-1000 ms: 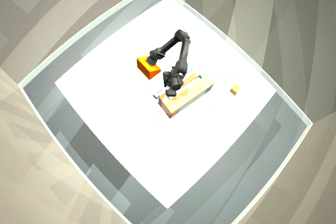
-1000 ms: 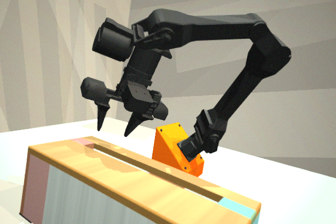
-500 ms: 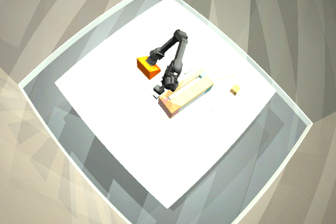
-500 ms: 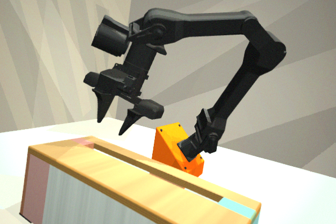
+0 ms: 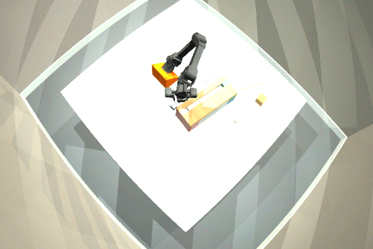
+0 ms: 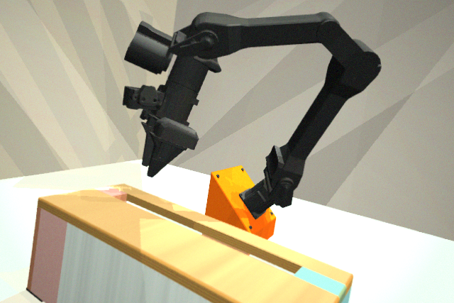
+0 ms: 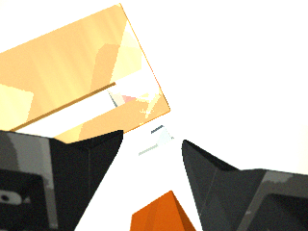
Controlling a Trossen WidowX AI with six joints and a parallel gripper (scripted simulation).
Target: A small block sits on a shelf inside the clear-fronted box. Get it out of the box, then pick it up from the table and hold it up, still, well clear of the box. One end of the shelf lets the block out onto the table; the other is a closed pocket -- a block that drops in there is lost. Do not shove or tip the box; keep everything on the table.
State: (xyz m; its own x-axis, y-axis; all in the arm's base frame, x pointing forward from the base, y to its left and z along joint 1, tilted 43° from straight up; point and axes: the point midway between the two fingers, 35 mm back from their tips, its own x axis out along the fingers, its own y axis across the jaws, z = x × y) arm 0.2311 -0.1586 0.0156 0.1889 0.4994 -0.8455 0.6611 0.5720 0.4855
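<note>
Right now my gripper tip is 140 mm above the grey block, 30 mm past it and 10 mm to the left of it. From my gripper tip the other things lie so: tan block 470 mm to the left, 330 mm ahead, 130 mm below; then thin stick 500 mm to the left, 210 mm ahead, 150 mm below; then box 150 mm to the left, 100 mm below, 70 mm ahead.
</note>
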